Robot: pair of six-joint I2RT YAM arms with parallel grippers.
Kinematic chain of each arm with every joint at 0, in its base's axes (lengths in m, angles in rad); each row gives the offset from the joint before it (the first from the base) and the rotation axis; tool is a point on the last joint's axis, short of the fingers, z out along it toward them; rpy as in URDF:
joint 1: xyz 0 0 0.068 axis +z
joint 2: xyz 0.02 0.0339 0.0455 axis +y
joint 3: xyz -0.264 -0.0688 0 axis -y
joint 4: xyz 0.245 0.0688 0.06 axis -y
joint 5: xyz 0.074 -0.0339 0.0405 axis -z
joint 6: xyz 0.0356 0 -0.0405 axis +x
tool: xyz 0 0 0 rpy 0 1.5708 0
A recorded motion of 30 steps. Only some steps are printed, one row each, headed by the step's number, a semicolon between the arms.
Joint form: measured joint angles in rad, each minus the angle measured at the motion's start. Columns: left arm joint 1, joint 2, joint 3, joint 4, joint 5, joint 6; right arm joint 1, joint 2, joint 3, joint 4, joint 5, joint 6.
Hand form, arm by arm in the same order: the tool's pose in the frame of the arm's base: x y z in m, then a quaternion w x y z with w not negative. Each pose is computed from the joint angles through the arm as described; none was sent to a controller.
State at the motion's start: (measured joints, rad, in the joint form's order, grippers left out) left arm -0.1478 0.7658 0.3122 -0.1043 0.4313 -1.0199; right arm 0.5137 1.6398 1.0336 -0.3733 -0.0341 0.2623
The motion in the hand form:
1: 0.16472 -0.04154 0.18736 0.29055 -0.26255 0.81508 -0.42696; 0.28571 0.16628 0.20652 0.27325 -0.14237 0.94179 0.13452
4: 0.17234 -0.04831 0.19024 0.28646 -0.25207 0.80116 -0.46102; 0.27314 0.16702 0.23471 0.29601 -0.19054 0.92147 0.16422
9: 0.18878 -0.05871 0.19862 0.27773 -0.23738 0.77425 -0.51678; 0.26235 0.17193 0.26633 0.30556 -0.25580 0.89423 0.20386
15: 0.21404 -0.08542 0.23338 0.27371 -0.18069 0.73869 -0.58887; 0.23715 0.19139 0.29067 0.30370 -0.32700 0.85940 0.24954
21: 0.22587 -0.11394 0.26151 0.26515 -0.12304 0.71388 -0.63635; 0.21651 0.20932 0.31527 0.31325 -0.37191 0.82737 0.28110
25: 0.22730 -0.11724 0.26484 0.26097 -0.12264 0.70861 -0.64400; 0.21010 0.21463 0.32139 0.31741 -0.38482 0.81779 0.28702
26: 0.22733 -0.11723 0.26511 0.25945 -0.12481 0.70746 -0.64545; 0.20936 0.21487 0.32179 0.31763 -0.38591 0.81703 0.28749
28: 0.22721 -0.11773 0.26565 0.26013 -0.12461 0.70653 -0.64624; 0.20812 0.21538 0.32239 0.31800 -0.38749 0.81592 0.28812
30: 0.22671 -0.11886 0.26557 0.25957 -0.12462 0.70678 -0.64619; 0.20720 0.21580 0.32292 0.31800 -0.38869 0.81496 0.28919
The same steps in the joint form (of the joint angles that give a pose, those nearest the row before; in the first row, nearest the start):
1: -0.0096 0.0157 0.0000 0.0313 0.0103 -0.0130; 0.0080 -0.0370 0.0000 -0.0111 -0.0156 -0.0248
4: -0.0340 0.0656 0.0000 0.1427 0.0461 -0.0645; 0.0229 -0.1240 0.0118 -0.0439 -0.0763 -0.0942
9: -0.0611 0.1713 0.0214 0.3361 0.1083 -0.1576; 0.0427 -0.1808 0.0728 -0.1171 -0.1762 -0.1827
15: -0.1453 0.3037 0.1435 0.5279 0.1629 -0.2483; 0.1320 -0.2308 0.1137 -0.1702 -0.2552 -0.2266
21: -0.2377 0.3857 0.2476 0.6352 0.1877 -0.2915; 0.2178 -0.2590 0.1698 -0.1969 -0.2842 -0.2358
25: -0.2476 0.3963 0.2594 0.6527 0.1873 -0.3128; 0.2453 -0.2655 0.1835 -0.1999 -0.2838 -0.2399
26: -0.2476 0.3964 0.2594 0.6554 0.1869 -0.3204; 0.2476 -0.2670 0.1835 -0.2003 -0.2838 -0.2403
28: -0.2498 0.3963 0.2602 0.6580 0.1843 -0.3220; 0.2518 -0.2693 0.1835 -0.2007 -0.2831 -0.2403
30: -0.2552 0.3963 0.2602 0.6573 0.1797 -0.3223; 0.2548 -0.2709 0.1839 -0.2010 -0.2838 -0.2400

